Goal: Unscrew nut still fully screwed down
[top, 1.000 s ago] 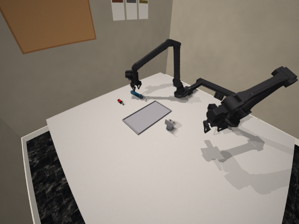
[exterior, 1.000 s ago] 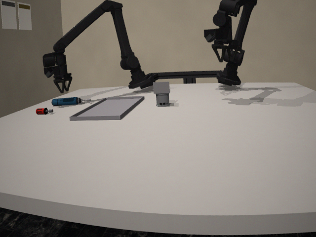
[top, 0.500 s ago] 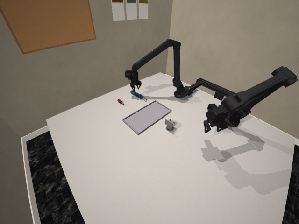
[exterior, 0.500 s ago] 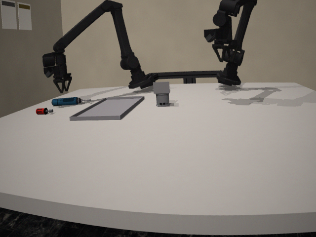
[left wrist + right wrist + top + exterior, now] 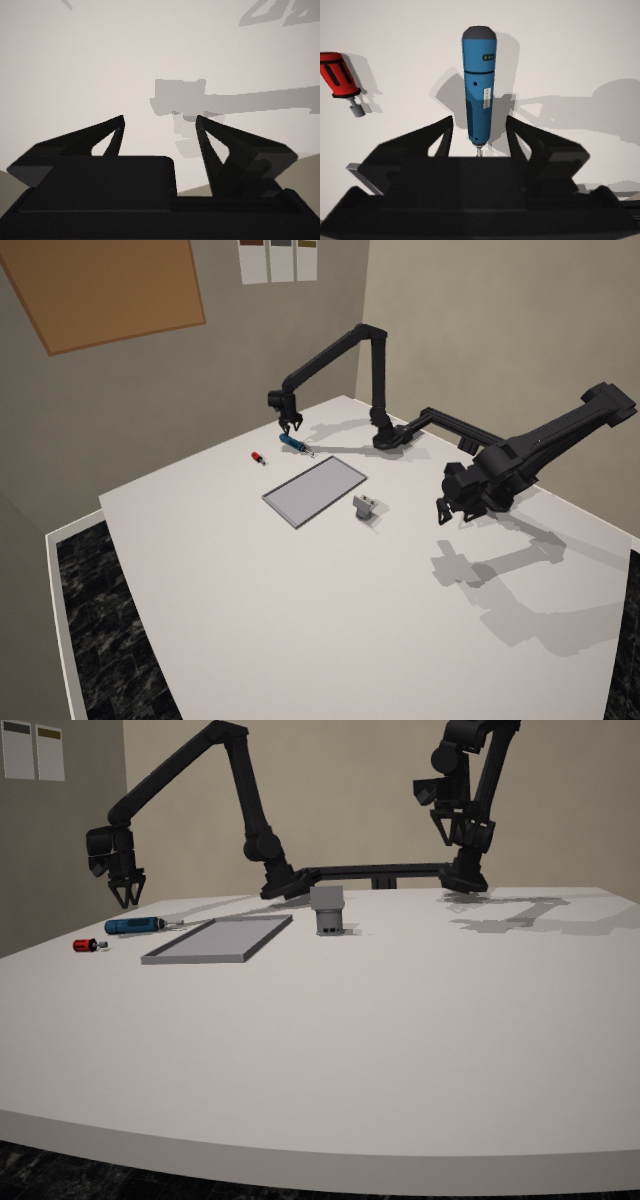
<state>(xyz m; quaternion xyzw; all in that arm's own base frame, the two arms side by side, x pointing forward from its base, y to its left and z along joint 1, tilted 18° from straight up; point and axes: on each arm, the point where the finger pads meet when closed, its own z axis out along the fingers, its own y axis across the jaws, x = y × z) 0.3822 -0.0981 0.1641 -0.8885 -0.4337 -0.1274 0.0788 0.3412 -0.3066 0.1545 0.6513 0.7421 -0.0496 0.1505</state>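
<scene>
My left gripper is now 3 cm short of the l-shaped bracket, 30 cm to the left of it and 12 cm above it. From my left hand the other things lie so: short red-handled tool 12 cm ahead, 86 cm to the right, 18 cm below; joint module 3 cm ahead, 30 cm to the right, 16 cm below; grey tray 5 cm ahead, 53 cm to the right, 19 cm below.
</scene>
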